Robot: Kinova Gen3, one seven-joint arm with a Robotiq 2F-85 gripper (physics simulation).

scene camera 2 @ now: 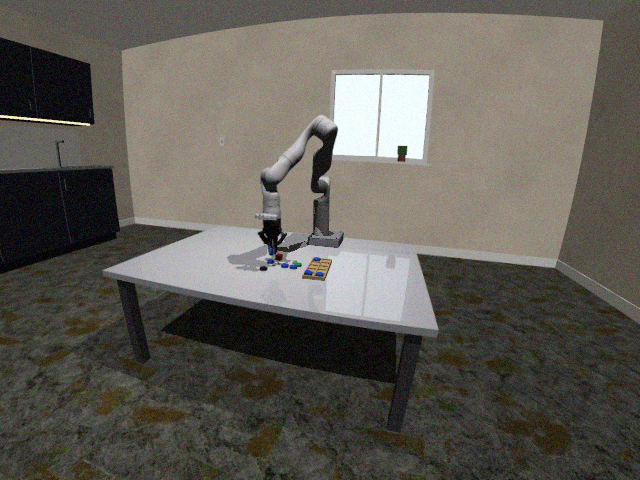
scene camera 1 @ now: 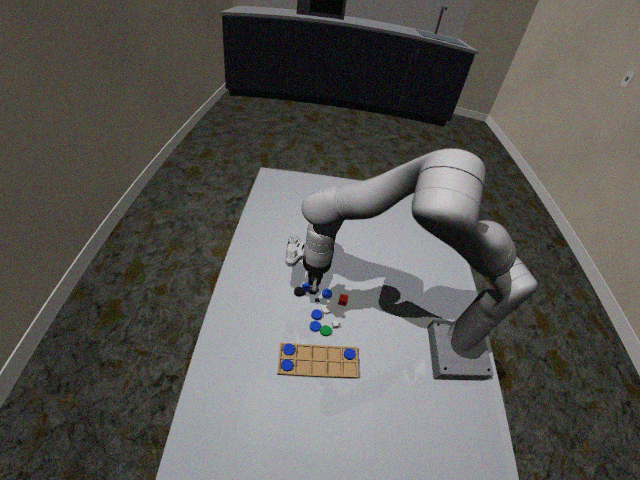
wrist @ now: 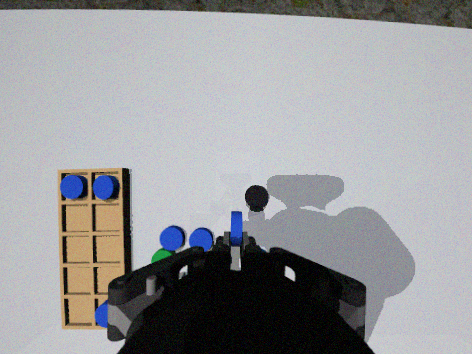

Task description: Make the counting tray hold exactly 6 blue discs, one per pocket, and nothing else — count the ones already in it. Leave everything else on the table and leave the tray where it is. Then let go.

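The tan ten-pocket tray [scene camera 1: 318, 367] [wrist: 61, 250] holds three blue discs: two [scene camera 1: 288, 349] [scene camera 1: 286, 364] [wrist: 73, 186] [wrist: 105, 187] in the pockets of one end column, and one [scene camera 1: 349, 353] [scene camera 2: 316, 259] [wrist: 102, 315] in a corner pocket at the other end. My gripper [scene camera 1: 313, 290] [scene camera 2: 271, 252] [wrist: 235, 240] is shut on a blue disc [scene camera 1: 305, 286] [scene camera 2: 270, 250] [wrist: 236, 222], held on edge above the table, away from the tray. Three more blue discs [scene camera 1: 326, 293] [scene camera 1: 316, 314] [scene camera 1: 315, 326] lie on the table. The gripper hides part of the wrist view.
A green disc [scene camera 1: 325, 330] [scene camera 2: 297, 264] lies near the tray, beside a blue disc. A black disc [scene camera 1: 299, 291] [scene camera 2: 263, 268] [wrist: 256, 197], a red cube [scene camera 1: 343, 299] [scene camera 2: 279, 256], a white disc [scene camera 1: 326, 308], a small white piece [scene camera 1: 336, 324] and a small dark piece [scene camera 1: 316, 299] lie around the loose blue discs.
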